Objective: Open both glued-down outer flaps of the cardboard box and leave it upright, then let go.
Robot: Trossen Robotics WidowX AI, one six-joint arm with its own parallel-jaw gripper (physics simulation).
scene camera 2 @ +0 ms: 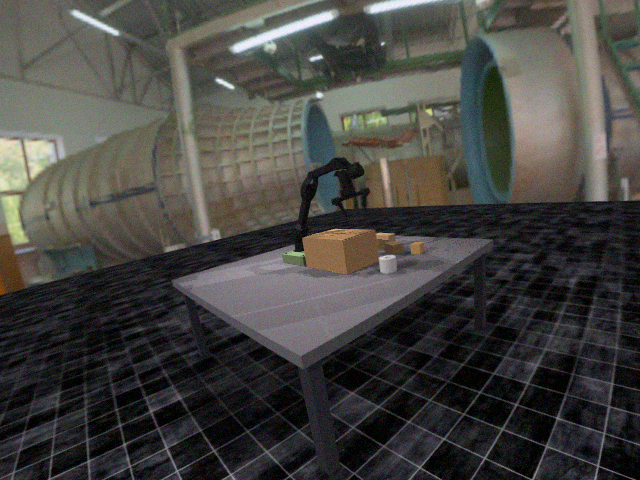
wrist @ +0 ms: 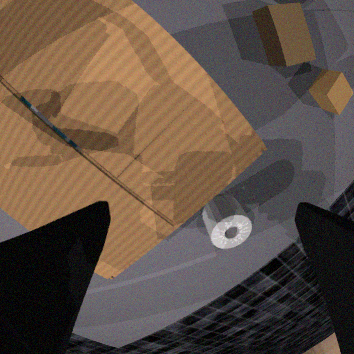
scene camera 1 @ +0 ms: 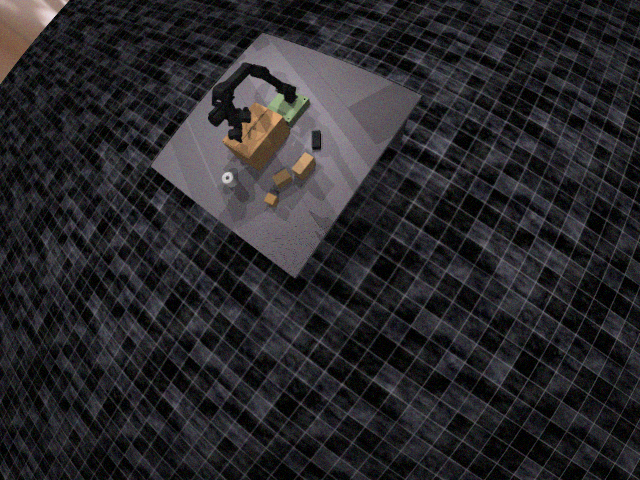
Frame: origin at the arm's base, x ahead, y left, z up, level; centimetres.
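Seen in the pictures: gripper, fingertip midpoint: (scene camera 2: 356, 213) (wrist: 206, 212); arm's base at its link origin: (scene camera 2: 300, 250) (scene camera 1: 290, 98).
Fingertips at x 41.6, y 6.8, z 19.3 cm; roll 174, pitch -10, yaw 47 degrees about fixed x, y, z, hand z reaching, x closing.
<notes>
Offsets run from my fingertips to a thing's top centre. "spot": to the spot under its first point.
The cardboard box @[dy -5.5, dx -8.9, dz -8.7 cm] (scene camera 1: 269, 146) (scene camera 2: 330, 253) (wrist: 200, 125) stands upright on the grey table. Its two outer flaps look closed and lie flat on top, meeting along a thin dark seam; bits of teal and white show in the seam in the wrist view. One flap @[spot: dy +0.2, dx -1.6, dz -8.8 cm] (wrist: 165, 130) lies on the upper right side of the seam, the other flap (wrist: 30, 190) on the lower left side. My gripper (scene camera 1: 239, 126) (scene camera 2: 354, 206) (wrist: 206, 212) is open and empty, above the box's top near the end beside the white roll. The fingers look clear of the cardboard in the second scene view.
A white roll @[dy -5.0, dx +20.4, dz -18.3 cm] (scene camera 1: 233, 181) (scene camera 2: 387, 265) (wrist: 219, 240) stands near the box's end. A large block @[dy +28.5, dx -9.1, dz -16.4 cm] (scene camera 1: 303, 165), a middle block @[dy +21.8, dx +2.8, dz -19.4 cm] (scene camera 1: 282, 178) (wrist: 295, 35) and a small block @[dy +24.6, dx +15.9, dz -19.4 cm] (scene camera 1: 270, 199) (scene camera 2: 417, 248) (wrist: 332, 92) lie beside it. A black block @[dy +23.0, dx -27.0, dz -21.1 cm] (scene camera 1: 316, 140) and green base (scene camera 1: 279, 104) (scene camera 2: 294, 258) show too.
</notes>
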